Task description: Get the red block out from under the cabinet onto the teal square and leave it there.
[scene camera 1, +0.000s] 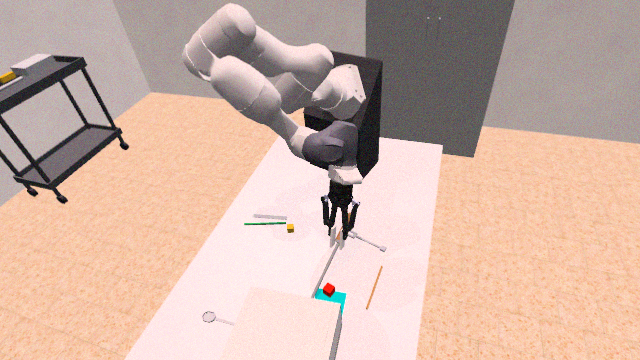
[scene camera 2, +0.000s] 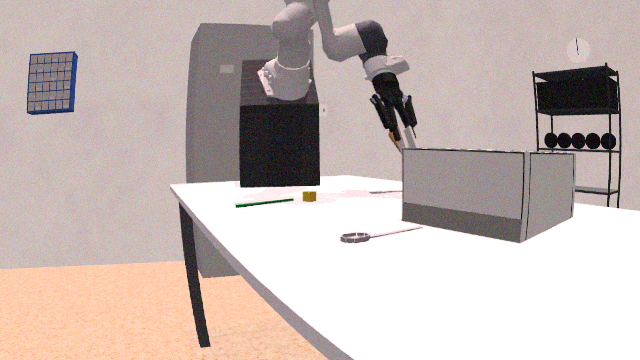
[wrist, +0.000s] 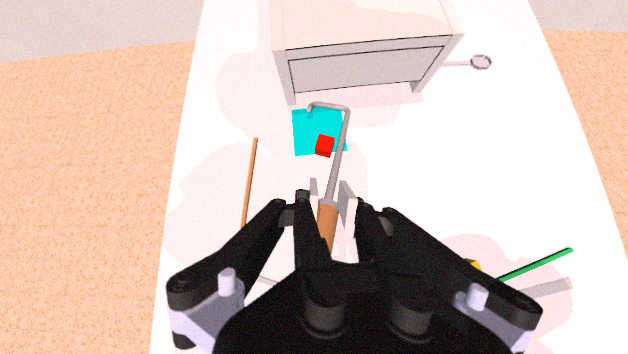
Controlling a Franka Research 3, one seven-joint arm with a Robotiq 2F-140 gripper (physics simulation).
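The red block sits at the robot-side edge of the teal square, its near side at or slightly over that edge. The cabinet stands beyond the square, and the block is outside it. My gripper is shut on the orange handle of a grey hook tool, above the table. In the wrist view the shaft passes right of the block and the bent end shows over the square's far part; contact is unclear. The cabinet hides block and square in scene camera 2.
An orange stick lies beside the square. A grey rod tool lies near the gripper. A yellow block, a green stick and a ring-ended tool lie on the cabinet's other side.
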